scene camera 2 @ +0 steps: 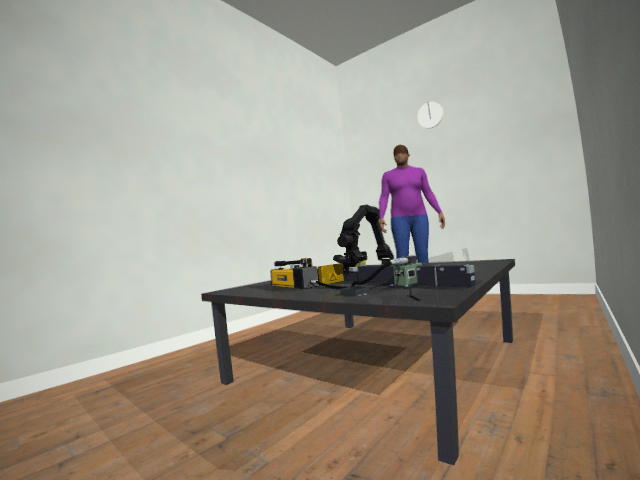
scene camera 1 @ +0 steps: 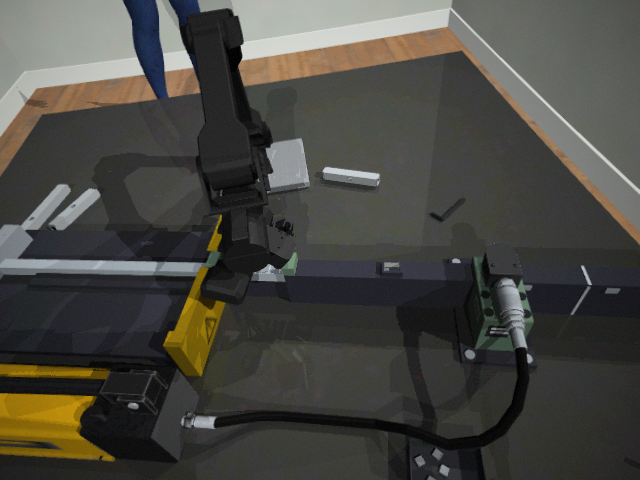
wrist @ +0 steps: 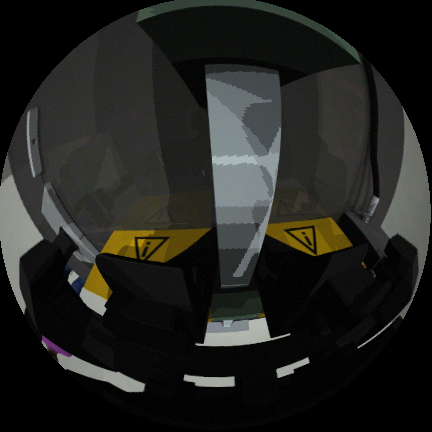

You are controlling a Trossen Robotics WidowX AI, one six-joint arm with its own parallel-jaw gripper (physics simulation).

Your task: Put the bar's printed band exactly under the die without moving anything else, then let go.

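Places are measured from the arm's base along level axes (x ahead, y left, z up), in centimetres.
Where they show: gripper, fingertip midpoint: (scene camera 2: 348, 273) (wrist: 231, 232); arm's base at its link origin: (wrist: 68, 238).
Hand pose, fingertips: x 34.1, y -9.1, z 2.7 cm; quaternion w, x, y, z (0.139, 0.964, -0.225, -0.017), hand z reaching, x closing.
Note:
Each offset is from my fingertips to the top centre of the thing. "spot": to the spot under its first point.
A pale grey bar (wrist: 245, 185) runs lengthwise through the wrist view between my black fingers; part of it (scene camera 1: 269, 276) shows beside the hand in scene camera 1. My gripper (wrist: 231, 232) is shut on the bar, with a fingertip against each side near its lower end. In scene camera 1 the hand hides the fingertips. A dark green block {spot: dz +4.9, dx +3.2, dy +8.4 cm} (wrist: 240, 35) (scene camera 1: 291, 264) crosses the bar's far end; I cannot tell if it is the die. Another green piece {spot: dz +4.9, dx -0.8, dy -1.9 cm} (wrist: 236, 304) (scene camera 1: 214, 257) is at the near end. Light and dark stripes cross the bar; the printed band cannot be told from shadows.
Yellow plates with warning signs (wrist: 147, 245) (wrist: 307, 237) flank the fingers. A dark beam (scene camera 1: 341, 286) runs to a green device {spot: dz +5.1, dx +23.1, dy +33.4 cm} (scene camera 1: 498, 315) with a black cable {spot: dz -2.5, dx +26.3, dy +8.1 cm} (scene camera 1: 330, 421). A pale block (scene camera 1: 288, 165), loose bars {dz -1.6, dx -22.3, dy +28.2 cm} (scene camera 1: 351, 177) {dz -1.6, dx -35.8, dy -32.0 cm} (scene camera 1: 77, 209) and a hex key {dz -3.0, dx -5.9, dy +43.1 cm} (scene camera 1: 452, 208) lie behind.

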